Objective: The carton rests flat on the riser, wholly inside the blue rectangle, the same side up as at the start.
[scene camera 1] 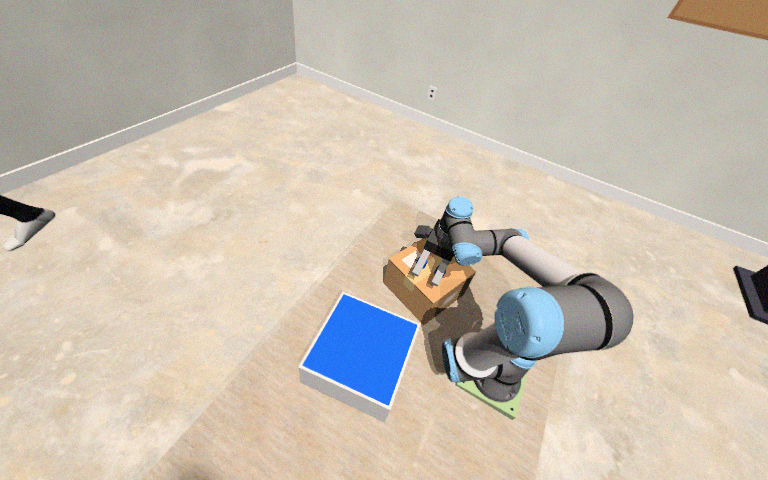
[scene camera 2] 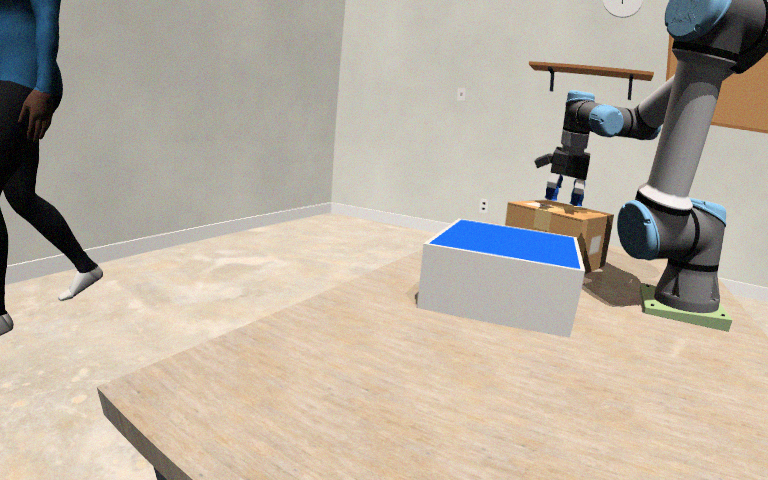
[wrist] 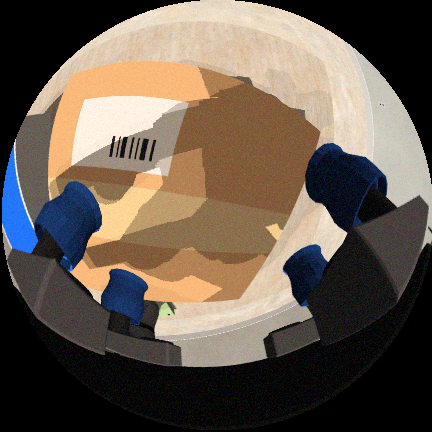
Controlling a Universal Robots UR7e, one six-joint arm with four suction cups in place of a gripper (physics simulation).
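The brown carton (scene camera 1: 419,297) (scene camera 2: 523,215) (wrist: 240,150) stands flat on the table, behind the riser in scene camera 2's view. Its taped top, with a white barcode label, faces up. The light grey riser (scene camera 1: 345,396) (scene camera 2: 498,288) carries the blue rectangle (scene camera 1: 362,345) (scene camera 2: 509,240) (wrist: 10,200), which is bare. My gripper (scene camera 1: 427,277) (scene camera 2: 564,198) (wrist: 210,240) points down with its four blue cups close above the carton's top. It is open and holds nothing. Whether any cup touches the carton is unclear. In the wrist view the right cups appear beyond the carton's edge.
The arm's green base plate (scene camera 1: 489,399) (scene camera 2: 685,315) lies on the table (scene camera 2: 368,384), to the right of the riser. A person (scene camera 2: 36,152) stands on the floor at the left. A wooden shelf (scene camera 2: 591,70) hangs on the wall behind the arm.
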